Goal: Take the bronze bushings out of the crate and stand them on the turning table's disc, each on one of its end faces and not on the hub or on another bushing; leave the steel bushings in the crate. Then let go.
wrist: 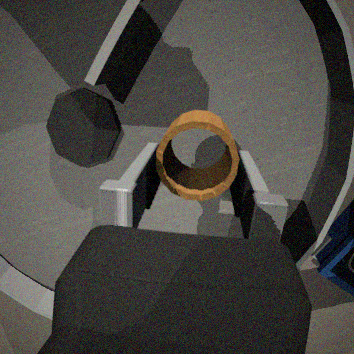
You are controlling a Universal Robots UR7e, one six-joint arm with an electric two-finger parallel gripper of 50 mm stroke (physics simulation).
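Places are measured from the arm's base along level axes (x ahead, y left, z up), in centimetres.
Where they show: gripper, fingertip midpoint: point(196, 165).
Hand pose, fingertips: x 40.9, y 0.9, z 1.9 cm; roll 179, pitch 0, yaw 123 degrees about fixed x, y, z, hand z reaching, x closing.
Note:
Things, the pixels of their top centre, and the offset from my fingertips. "spot": a spot on its surface instead.
- bronze bushing, top centre: point(196, 162) dx -0.7, dy -0.5, dz +2.1 cm
- turning table's disc, top centre: point(79, 128) dx +4.9, dy -8.0, dz -6.4 cm
- blue crate, surface spot: point(330, 265) spot: dx +2.1, dy +19.1, dz -7.5 cm
- pale curved rim, surface spot: point(25, 290) spot: dx +25.1, dy -5.1, dz -5.3 cm
A bronze bushing point(200, 119) is held upright between the fingers of my gripper point(196, 165), its open end facing the camera. My gripper is shut on its sides. Through its bore I see the grey surface below and part of a dark shadow. The bushing is over the turning table's disc point(272, 110); it looks raised above it, but the exact gap cannot be told. The dark, many-sided hub point(85, 127) stands to the left, apart from the bushing. The blue crate point(330, 265) shows in part at the right edge, with part of a ring inside it.
A straight, thin upright bar point(112, 42) with a dark side runs from the top edge towards the hub. A curved dark wall point(340, 95) with a pale edge bounds the right side. A pale curved rim point(25, 290) shows at lower left. Shadows darken the upper part.

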